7 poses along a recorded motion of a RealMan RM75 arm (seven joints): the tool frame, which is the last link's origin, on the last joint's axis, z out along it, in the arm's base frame.
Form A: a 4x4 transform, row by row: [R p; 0 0 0 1], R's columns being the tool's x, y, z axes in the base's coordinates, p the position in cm. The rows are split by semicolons.
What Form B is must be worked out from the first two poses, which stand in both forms.
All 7 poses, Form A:
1: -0.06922 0.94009 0.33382 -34.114; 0.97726 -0.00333 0.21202 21.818; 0.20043 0.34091 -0.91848 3.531; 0 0 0 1
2: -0.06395 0.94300 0.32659 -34.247; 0.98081 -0.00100 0.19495 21.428; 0.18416 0.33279 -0.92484 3.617; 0 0 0 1
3: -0.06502 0.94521 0.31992 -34.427; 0.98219 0.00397 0.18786 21.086; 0.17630 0.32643 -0.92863 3.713; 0 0 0 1
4: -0.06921 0.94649 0.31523 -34.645; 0.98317 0.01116 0.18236 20.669; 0.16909 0.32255 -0.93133 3.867; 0 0 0 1
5: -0.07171 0.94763 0.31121 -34.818; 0.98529 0.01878 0.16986 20.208; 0.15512 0.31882 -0.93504 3.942; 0 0 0 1
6: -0.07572 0.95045 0.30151 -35.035; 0.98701 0.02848 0.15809 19.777; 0.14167 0.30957 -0.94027 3.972; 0 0 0 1
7: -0.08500 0.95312 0.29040 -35.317; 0.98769 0.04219 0.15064 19.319; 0.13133 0.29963 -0.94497 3.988; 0 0 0 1
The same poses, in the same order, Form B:
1: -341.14 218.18 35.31; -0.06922 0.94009 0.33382; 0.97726 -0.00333 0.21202; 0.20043 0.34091 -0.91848
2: -342.47 214.28 36.17; -0.06395 0.94300 0.32659; 0.98081 -0.00100 0.19495; 0.18416 0.33279 -0.92484
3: -344.27 210.86 37.13; -0.06502 0.94521 0.31992; 0.98219 0.00397 0.18786; 0.17630 0.32643 -0.92863
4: -346.45 206.69 38.67; -0.06921 0.94649 0.31523; 0.98317 0.01116 0.18236; 0.16909 0.32255 -0.93133
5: -348.18 202.08 39.42; -0.07171 0.94763 0.31121; 0.98529 0.01878 0.16986; 0.15512 0.31882 -0.93504
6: -350.35 197.77 39.72; -0.07572 0.95045 0.30151; 0.98701 0.02848 0.15809; 0.14167 0.30957 -0.94027
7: -353.17 193.19 39.88; -0.08500 0.95312 0.29040; 0.98769 0.04219 0.15064; 0.13133 0.29963 -0.94497
